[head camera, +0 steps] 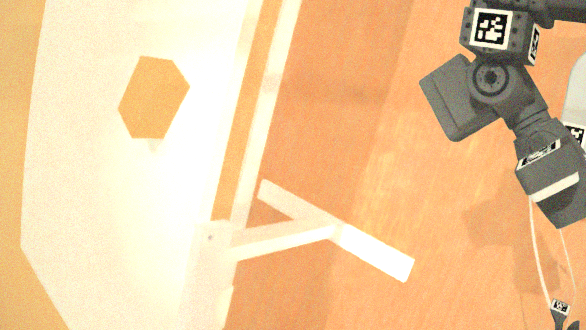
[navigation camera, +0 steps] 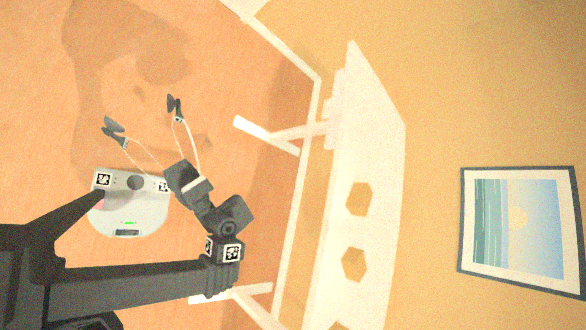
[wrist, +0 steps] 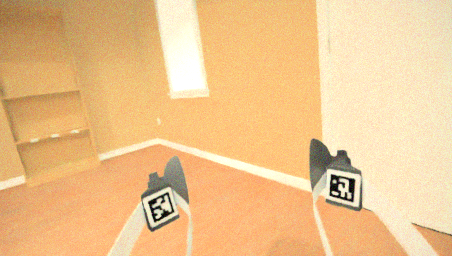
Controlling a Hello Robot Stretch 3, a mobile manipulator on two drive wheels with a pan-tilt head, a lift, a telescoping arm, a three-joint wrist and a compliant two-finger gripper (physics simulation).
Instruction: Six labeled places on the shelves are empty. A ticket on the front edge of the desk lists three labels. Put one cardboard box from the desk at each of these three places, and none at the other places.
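Frame: origin at the robot's base, x left, y ahead, z down, level; metres.
Where they show: gripper, fingertip midpoint: (navigation camera: 138, 104); robot's base at its link origin: (navigation camera: 135, 181).
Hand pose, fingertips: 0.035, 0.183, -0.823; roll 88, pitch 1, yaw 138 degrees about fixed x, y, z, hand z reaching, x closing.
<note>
Things, the pixels of their centre, and the offset from my fingertips, as dx, dy, dz. "pt": a spot on its surface instead. Level surfaces: height alone.
- white desk at its surface level: dz -0.127
- cardboard box at the middle of its body: (head camera: 152, 98) (navigation camera: 359, 199) -0.586, -0.120, -0.152
- further box at a spot on its surface: (navigation camera: 340, 326) pt -0.566, -0.530, -0.150
The white desk (head camera: 75, 210) (navigation camera: 375, 130) stands along the wall. A cardboard box (head camera: 154, 97) lies on it in the head view. In the navigation view one box (navigation camera: 359, 199) and another box (navigation camera: 354, 265) sit in a row, with part of a further box (navigation camera: 340, 326) at the bottom edge. My gripper (navigation camera: 143, 114) (wrist: 245, 164) is open and empty over the floor, apart from the desk. In the wrist view the wooden shelf unit (wrist: 45, 94) stands far left; small white labels (wrist: 55, 136) on a lower board are unreadable. No readable ticket shows.
My base (navigation camera: 130, 212) is on the floor left of the desk. The desk's white leg (head camera: 377, 252) (navigation camera: 250, 126) reaches out over the floor. A framed picture (navigation camera: 517, 225) hangs behind the desk. The wrist view shows a window (wrist: 182, 50) and a white door (wrist: 390, 110) at right.
</note>
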